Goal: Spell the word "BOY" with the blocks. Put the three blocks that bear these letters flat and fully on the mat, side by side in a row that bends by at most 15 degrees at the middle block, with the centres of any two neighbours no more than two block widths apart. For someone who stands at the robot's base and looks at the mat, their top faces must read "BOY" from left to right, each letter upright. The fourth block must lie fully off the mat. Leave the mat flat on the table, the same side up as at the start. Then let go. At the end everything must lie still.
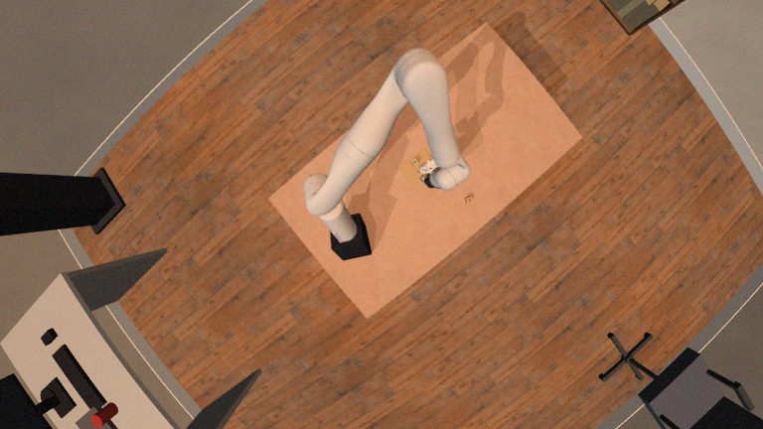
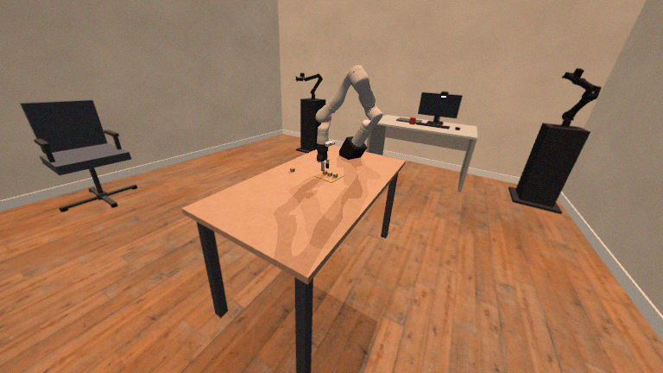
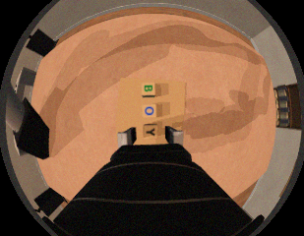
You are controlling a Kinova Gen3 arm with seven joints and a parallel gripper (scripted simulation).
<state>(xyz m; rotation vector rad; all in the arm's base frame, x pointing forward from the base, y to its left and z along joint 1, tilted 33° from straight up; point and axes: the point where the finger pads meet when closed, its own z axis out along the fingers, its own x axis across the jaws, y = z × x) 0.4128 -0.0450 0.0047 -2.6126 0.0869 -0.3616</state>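
Now: hand 50 mm above the mat and 40 mm to the right of it.
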